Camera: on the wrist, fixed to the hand. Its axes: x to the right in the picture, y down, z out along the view.
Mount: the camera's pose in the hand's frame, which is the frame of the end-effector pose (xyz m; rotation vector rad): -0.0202 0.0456 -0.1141 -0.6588 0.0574 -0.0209
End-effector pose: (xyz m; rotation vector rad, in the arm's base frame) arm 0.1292 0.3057 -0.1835 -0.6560 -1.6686 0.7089
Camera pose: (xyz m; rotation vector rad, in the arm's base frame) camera 0.2473 0.3335 -0.2115 -1.1017 -1.8531 0.1028
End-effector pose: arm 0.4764 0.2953 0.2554 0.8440 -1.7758 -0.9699
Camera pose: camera 0.5832 0.3043 0.3188 0.4587 -1.2679 -1.4152
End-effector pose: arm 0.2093 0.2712 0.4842 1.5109 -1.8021 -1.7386
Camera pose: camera 0.2799 0.2063 0.5636 1.2701 -1.0187 -1.9943
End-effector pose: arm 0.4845 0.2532 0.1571 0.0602 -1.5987 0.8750
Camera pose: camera 0.5613 0.3406 0.1127 -0.4084 -1.7556 0.2979
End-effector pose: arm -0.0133 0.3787 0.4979 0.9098 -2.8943 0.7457
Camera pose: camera -0.0353 0.4732 0.5759 0.7997 -2.7590 -0.1910
